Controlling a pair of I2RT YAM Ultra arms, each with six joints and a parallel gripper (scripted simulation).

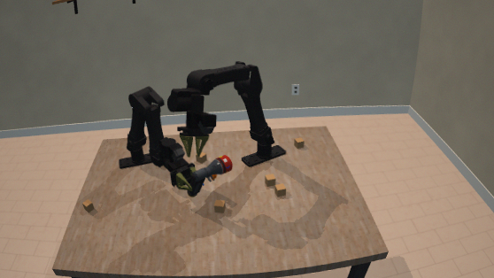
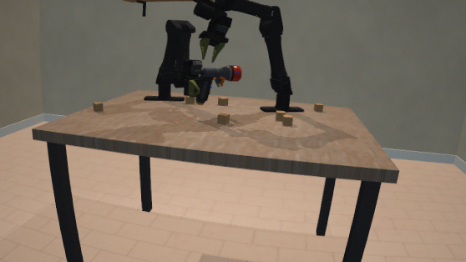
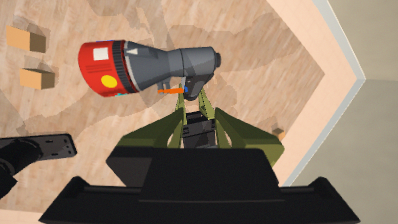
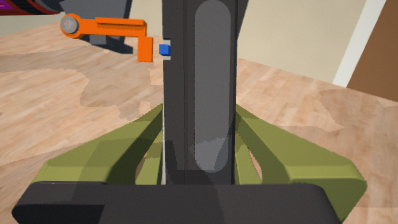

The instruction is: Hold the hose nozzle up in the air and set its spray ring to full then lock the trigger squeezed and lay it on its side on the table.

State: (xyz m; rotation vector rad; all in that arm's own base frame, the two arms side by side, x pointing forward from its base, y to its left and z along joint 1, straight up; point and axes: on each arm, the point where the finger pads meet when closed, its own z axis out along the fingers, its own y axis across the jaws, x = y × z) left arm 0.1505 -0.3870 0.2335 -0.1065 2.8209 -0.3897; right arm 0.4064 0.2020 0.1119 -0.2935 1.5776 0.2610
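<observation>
The white trigger is 20 mm to the left of my right hand and 20 mm above it. From my right hand the other things lie so: red spray ring (100 mm to the left, 70 mm above, 30 mm behind).
</observation>
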